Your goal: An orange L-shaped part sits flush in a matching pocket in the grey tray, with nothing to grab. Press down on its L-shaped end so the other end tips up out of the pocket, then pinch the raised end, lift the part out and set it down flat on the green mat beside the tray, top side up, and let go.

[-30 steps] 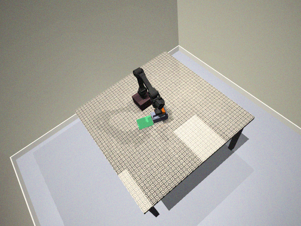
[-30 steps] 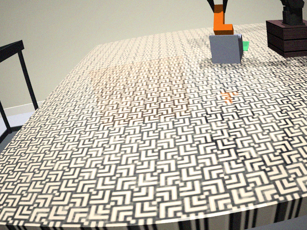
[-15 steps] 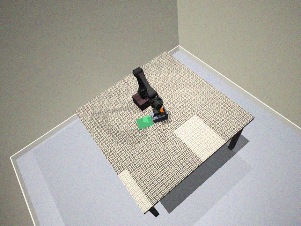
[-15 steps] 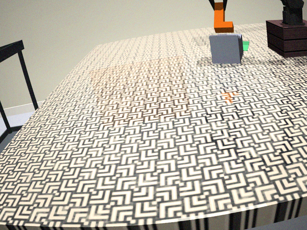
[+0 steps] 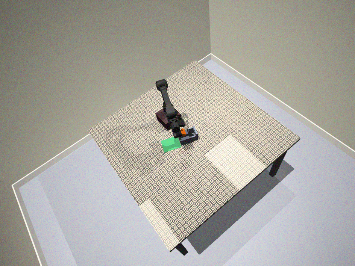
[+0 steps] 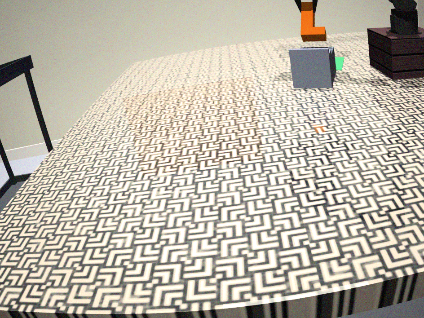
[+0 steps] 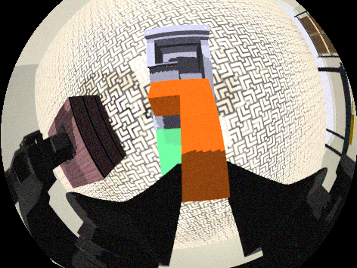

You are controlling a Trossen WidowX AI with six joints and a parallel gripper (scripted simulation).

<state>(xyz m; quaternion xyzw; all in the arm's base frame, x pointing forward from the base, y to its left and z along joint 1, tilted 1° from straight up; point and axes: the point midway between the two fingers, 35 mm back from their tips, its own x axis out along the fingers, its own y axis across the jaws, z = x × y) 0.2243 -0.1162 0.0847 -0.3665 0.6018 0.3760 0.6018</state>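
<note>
The green mat lies 170 mm below my gripper tip, 60 mm to the right of it and 40 mm behind it. The rest, counted from my gripper tip: orange L-shaped part 40 mm to the left, 30 mm below.
</note>
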